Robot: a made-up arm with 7 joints.
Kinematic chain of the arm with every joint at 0, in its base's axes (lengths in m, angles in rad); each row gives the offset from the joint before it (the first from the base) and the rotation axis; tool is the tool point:
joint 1: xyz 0 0 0 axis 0 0.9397 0.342
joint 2: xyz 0 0 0 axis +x
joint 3: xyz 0 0 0 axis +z
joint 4: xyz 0.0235 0 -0.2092 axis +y
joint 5: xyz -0.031 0 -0.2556 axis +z
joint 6: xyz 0 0 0 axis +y
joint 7: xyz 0 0 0 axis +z
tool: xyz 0 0 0
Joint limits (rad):
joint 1: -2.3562..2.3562
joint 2: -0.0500..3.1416
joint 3: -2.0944..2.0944
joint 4: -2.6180..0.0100
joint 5: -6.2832..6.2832
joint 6: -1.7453..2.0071
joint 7: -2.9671..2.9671
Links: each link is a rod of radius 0.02 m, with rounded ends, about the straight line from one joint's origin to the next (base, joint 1, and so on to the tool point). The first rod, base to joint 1, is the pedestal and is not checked.
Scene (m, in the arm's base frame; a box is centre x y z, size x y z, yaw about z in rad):
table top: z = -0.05
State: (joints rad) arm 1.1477 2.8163 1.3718 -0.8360 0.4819 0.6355 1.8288
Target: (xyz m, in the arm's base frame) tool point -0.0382 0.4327 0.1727
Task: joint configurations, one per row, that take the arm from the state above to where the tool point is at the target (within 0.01 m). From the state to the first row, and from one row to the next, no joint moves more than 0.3 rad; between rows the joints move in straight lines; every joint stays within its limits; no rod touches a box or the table.
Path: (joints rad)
1: 1.1854 2.5354 1.5013 -0.7092 0.4819 0.6355 1.8288
2: 1.2232 2.2545 1.6308 -0.5823 0.4819 0.6355 1.8288
3: 1.2609 1.9736 1.7604 -0.4555 0.4819 0.6355 1.8288
4: 1.2986 1.6927 1.8899 -0.3286 0.4819 0.6355 1.8288

